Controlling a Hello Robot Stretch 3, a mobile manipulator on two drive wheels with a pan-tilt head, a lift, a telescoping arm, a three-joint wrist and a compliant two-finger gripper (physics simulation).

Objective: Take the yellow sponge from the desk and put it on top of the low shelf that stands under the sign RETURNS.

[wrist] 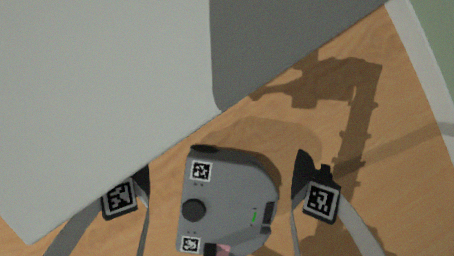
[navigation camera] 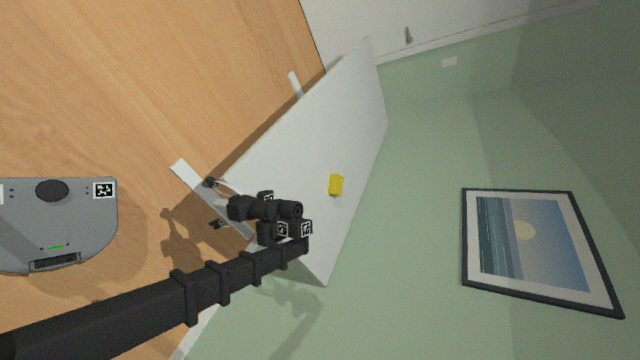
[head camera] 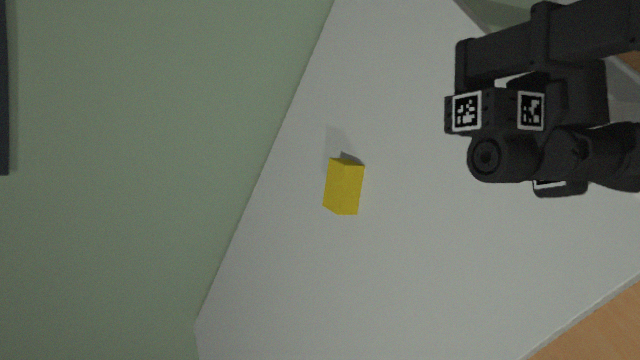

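Pixels of known places: gripper, fingertip midpoint: (navigation camera: pixel 209 202); robot's base, link origin: (navigation camera: pixel 53 189).
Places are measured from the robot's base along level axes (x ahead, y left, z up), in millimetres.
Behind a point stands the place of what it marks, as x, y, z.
A yellow sponge (head camera: pixel 344 187) @(10, -851, 760) (navigation camera: pixel 335 185) @(8, -850, 760) lies on the white desk (head camera: pixel 425 275) @(152, -670, 720) (navigation camera: pixel 320 135) @(243, -777, 720) (wrist: pixel 100 100), near its wall-side edge. My gripper (navigation camera: pixel 214 202) @(-29, -315, 618) (wrist: pixel 221 166) @(-29, -315, 618) is open, with its fingers wide apart and no object between them. In the navigation view the fingers are by the desk's short edge and point back toward my base, away from the sponge. In the head view my wrist hangs to the right of the sponge, and the fingertips do not show. The low shelf and the RETURNS sign do not show in these views.
My base (navigation camera: pixel 75 215) @(-88, -52, 160) (wrist: pixel 235 195) stands on the wooden floor (navigation camera: pixel 150 75) @(556, -317, 0) (wrist: pixel 410 100). My extended arm (navigation camera: pixel 140 310) @(-88, -62, 975) reaches to the desk's short end. A desk foot (navigation camera: pixel 186 167) lies below the fingers. A framed picture (navigation camera: pixel 530 240) @(-213, -1152, 1539) hangs on the green wall (head camera: pixel 150 125) @(-130, -1276, 1027) (navigation camera: pixel 400 225) @(-223, -1174, 997).
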